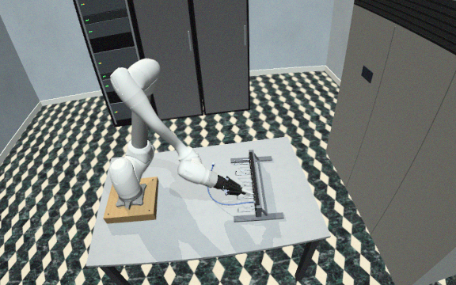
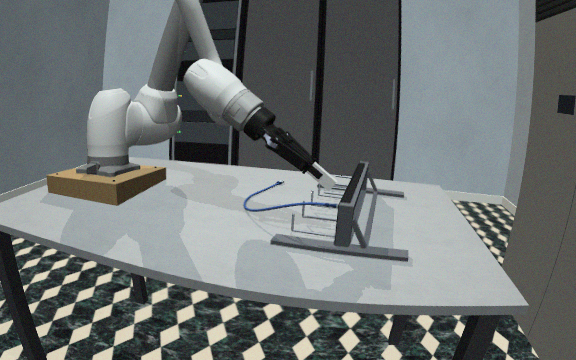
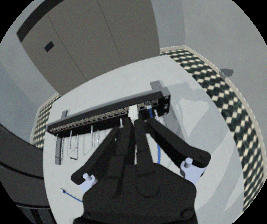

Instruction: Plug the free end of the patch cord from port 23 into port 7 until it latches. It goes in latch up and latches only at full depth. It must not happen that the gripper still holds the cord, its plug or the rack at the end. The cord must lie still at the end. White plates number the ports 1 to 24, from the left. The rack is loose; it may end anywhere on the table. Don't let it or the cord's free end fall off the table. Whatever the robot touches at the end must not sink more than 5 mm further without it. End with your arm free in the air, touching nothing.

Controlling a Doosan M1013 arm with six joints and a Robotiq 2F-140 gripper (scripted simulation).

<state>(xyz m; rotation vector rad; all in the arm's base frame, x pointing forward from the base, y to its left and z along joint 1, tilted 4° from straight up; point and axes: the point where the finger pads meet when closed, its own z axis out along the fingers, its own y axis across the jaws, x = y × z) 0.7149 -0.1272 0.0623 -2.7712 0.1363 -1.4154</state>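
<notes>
My hand is 170 mm past the plug, 390 mm to the right of it and 120 mm above it.
</notes>
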